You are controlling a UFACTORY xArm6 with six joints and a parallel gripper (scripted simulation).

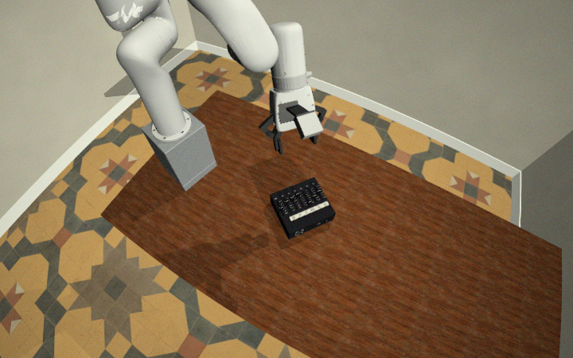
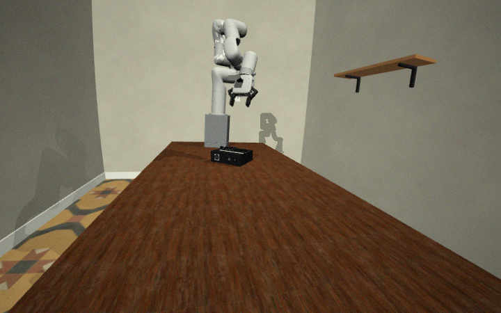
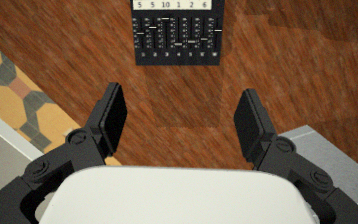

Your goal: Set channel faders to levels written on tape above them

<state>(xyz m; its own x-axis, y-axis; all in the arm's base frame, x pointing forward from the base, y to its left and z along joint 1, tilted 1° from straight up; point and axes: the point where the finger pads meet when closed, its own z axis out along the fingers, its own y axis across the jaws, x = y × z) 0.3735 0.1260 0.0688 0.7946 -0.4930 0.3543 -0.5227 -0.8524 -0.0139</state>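
Right now my hand is 220 mm above the channel 3 fader cap, 70 mm short of it and 10 mm to the left of it. Also, from my hand: channel 4 cap: 220 mm below, 30 mm ahead, 10 mm to the right; then channel 6 cap: 220 mm below, 60 mm to the right, 10 mm ahead; then channel 5 cap: 220 mm below, 30 mm to the right, 20 mm ahead.
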